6 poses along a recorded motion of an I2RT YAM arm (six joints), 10 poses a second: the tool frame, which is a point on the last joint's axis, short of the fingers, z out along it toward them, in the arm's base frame.
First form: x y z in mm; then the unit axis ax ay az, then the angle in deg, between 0 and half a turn.
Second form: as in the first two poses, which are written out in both.
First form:
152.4 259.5 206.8 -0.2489 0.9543 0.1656 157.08
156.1 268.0 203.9 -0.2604 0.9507 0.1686 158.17
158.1 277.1 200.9 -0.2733 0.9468 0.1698 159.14
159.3 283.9 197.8 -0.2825 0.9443 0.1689 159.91
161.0 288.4 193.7 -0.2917 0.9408 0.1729 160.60
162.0 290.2 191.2 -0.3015 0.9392 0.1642 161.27
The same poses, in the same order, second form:
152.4 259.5 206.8; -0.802 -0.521 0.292; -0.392 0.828 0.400; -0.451 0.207 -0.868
156.1 268.0 203.9; -0.798 -0.540 0.269; -0.415 0.814 0.406; -0.438 0.212 -0.873
158.1 277.1 200.9; -0.790 -0.561 0.247; -0.440 0.800 0.408; -0.427 0.214 -0.879
159.3 283.9 197.8; -0.784 -0.575 0.232; -0.459 0.790 0.406; -0.417 0.212 -0.884
161.0 288.4 193.7; -0.778 -0.591 0.214; -0.476 0.777 0.413; -0.410 0.219 -0.885
162.0 290.2 191.2; -0.770 -0.604 0.205; -0.499 0.771 0.397; -0.398 0.203 -0.895

